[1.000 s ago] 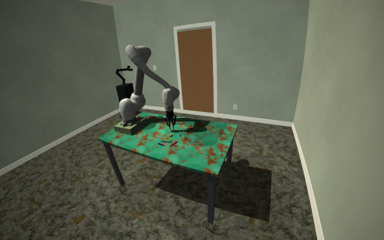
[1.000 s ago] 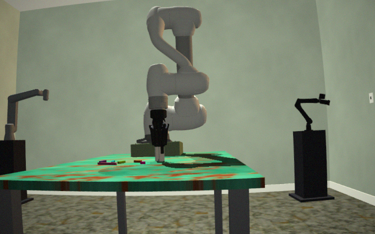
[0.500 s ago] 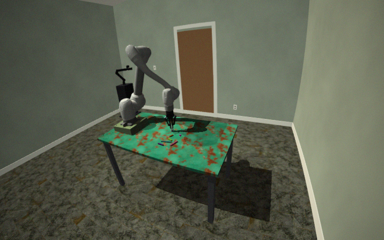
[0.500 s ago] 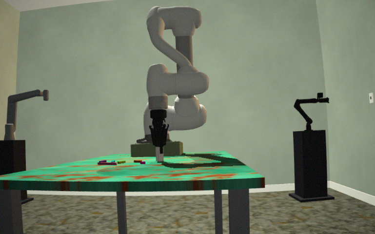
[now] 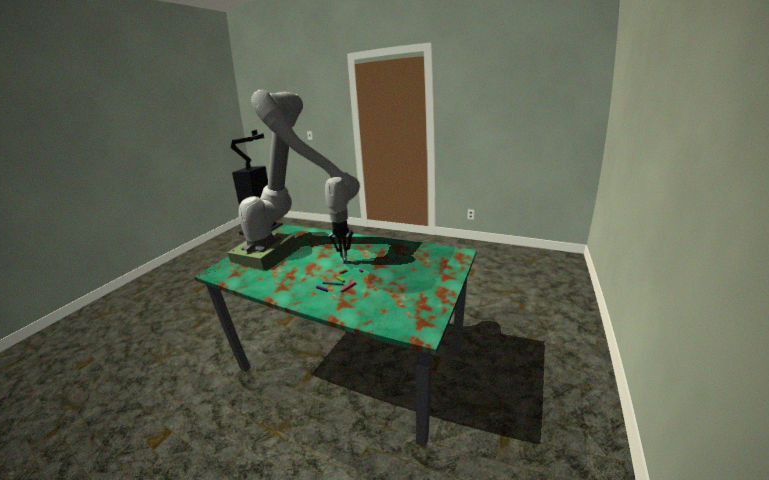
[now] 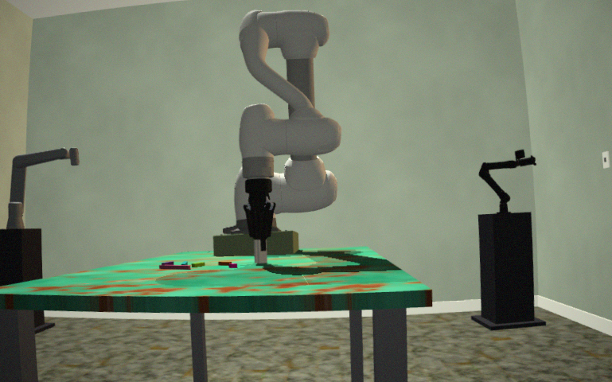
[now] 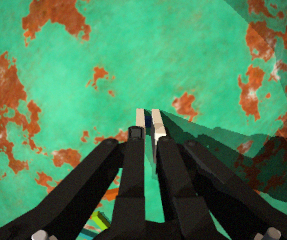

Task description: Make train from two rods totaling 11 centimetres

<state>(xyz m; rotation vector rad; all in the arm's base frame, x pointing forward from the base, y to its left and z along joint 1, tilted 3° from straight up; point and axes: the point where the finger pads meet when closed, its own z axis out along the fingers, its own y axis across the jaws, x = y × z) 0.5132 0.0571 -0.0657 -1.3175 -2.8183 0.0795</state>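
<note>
My gripper is now 4 cm short of the orange rod, 9 cm to the left of it and 3 cm above it. Round my hand: small blue rod (3 cm below); then lime rod (6 cm ahead, 16 cm to the right, 3 cm below); then magenta rod (12 cm ahead, 6 cm to the right, 3 cm below).
</note>
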